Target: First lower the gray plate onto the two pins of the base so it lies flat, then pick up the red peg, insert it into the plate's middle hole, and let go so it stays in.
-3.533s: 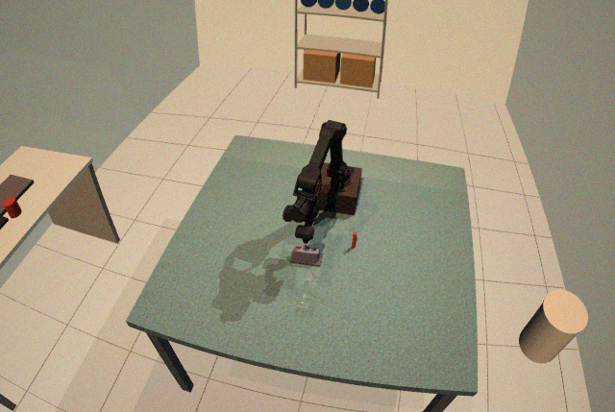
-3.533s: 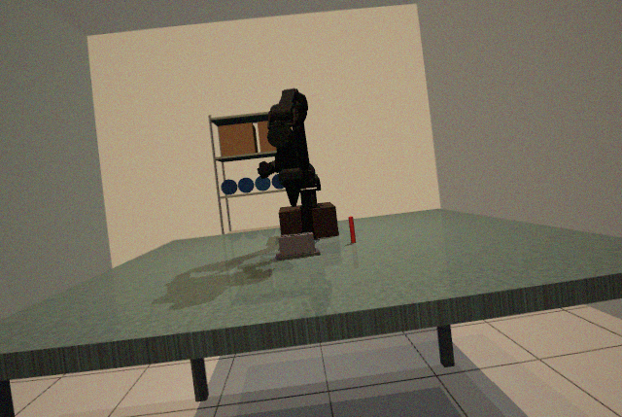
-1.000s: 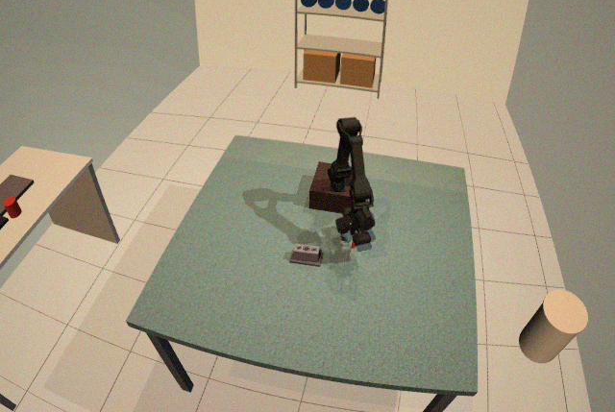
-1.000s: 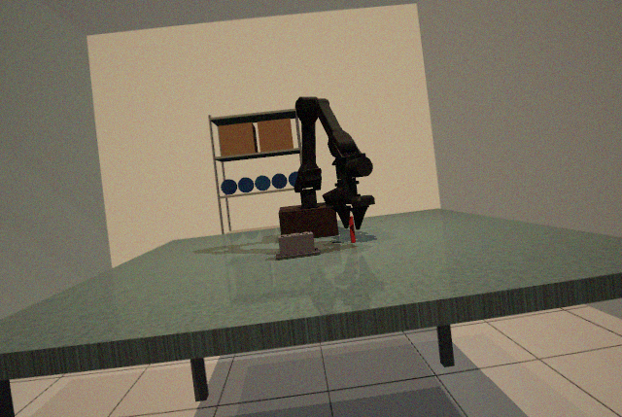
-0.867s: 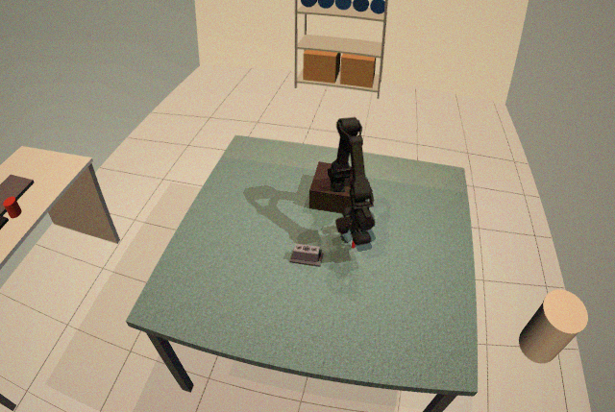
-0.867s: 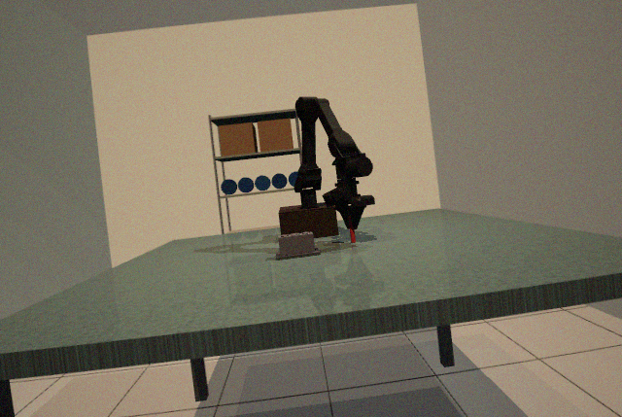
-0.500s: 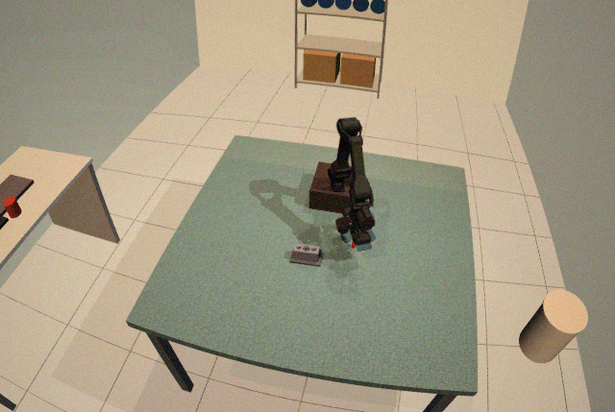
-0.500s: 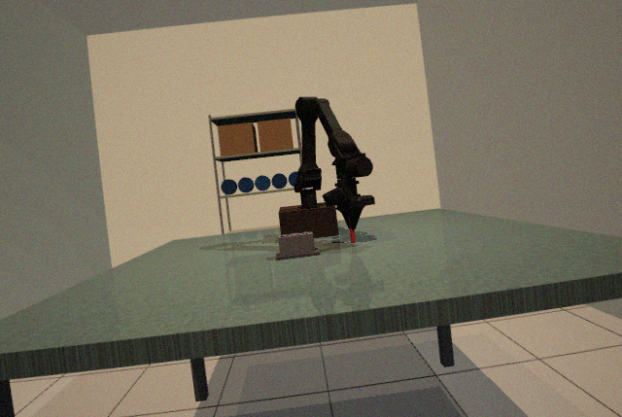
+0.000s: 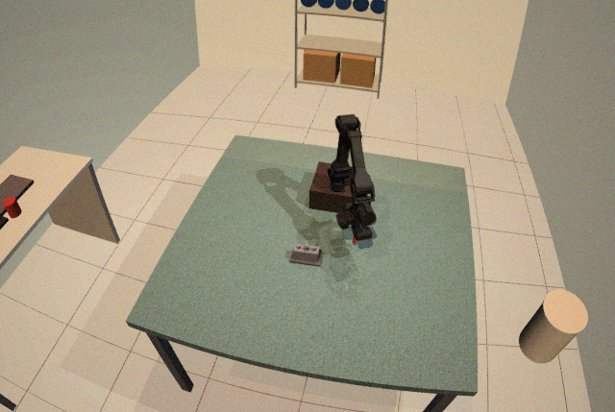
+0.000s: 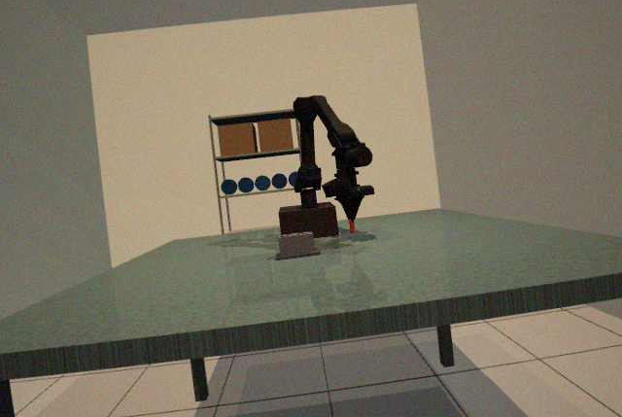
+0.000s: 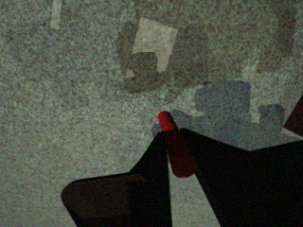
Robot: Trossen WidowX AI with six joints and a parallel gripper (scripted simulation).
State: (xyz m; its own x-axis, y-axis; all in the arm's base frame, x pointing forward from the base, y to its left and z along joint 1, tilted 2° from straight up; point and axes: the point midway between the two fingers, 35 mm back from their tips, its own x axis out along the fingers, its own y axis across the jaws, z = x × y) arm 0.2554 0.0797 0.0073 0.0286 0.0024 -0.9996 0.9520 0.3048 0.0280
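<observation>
The gray plate lies 70 mm ahead of my gripper tip, 190 mm to the right of it and 20 mm below it. From my gripper tip the other things lie so: red peg right at my gripper tip; then base 70 mm ahead, 190 mm to the right, 60 mm below.
</observation>
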